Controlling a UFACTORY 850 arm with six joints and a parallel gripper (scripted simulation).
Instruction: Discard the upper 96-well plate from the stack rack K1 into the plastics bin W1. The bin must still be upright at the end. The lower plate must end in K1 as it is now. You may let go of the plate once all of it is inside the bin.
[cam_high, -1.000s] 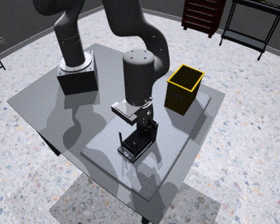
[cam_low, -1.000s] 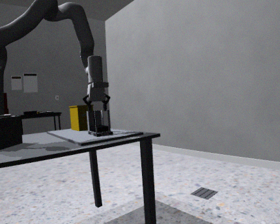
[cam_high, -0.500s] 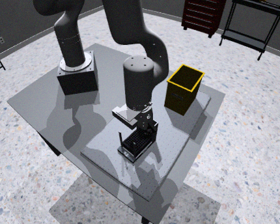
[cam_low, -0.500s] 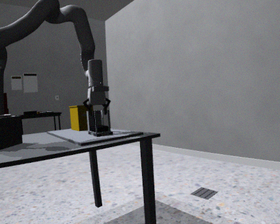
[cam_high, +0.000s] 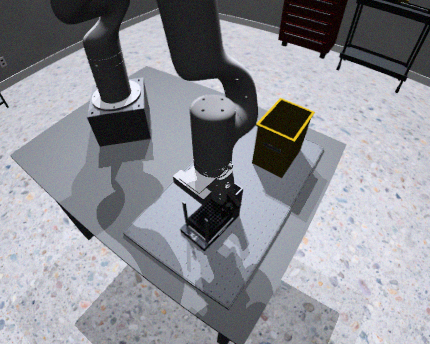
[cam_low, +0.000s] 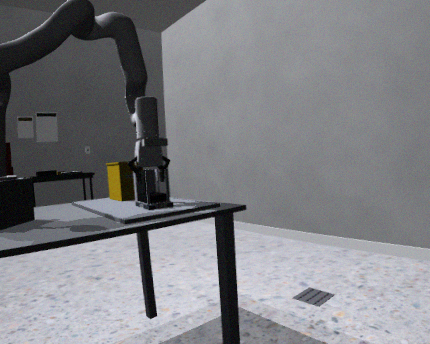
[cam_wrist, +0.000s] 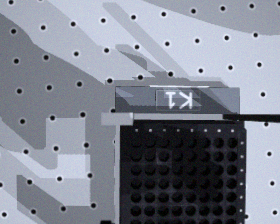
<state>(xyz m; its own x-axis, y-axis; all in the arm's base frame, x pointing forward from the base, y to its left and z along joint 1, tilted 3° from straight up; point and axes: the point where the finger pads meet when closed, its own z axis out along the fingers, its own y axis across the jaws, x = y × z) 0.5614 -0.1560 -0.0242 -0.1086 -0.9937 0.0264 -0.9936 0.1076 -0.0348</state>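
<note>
My hand is 60 mm above the black 96-well plate. Also, from my hand: plastics bin W1: 40 mm ahead, 360 mm to the left, 10 mm below.
</note>
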